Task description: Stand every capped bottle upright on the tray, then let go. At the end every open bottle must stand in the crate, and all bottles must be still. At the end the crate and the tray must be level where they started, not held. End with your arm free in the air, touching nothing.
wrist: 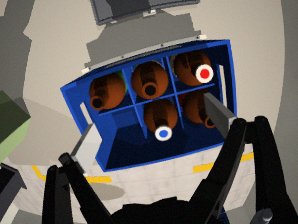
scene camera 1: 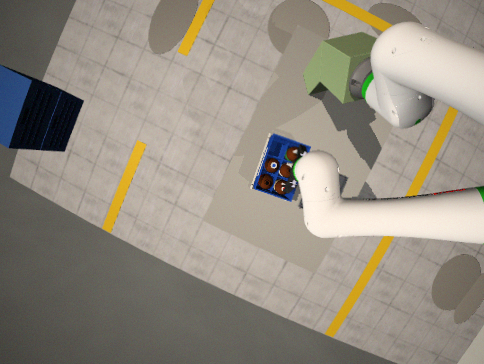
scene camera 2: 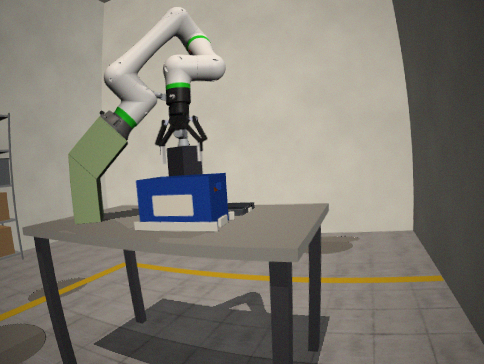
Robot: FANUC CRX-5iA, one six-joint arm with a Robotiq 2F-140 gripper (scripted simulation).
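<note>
There is a bottle here, and a blue crate. My own gripper can be seen as well, and the wrist view shows the gripper too.
</note>
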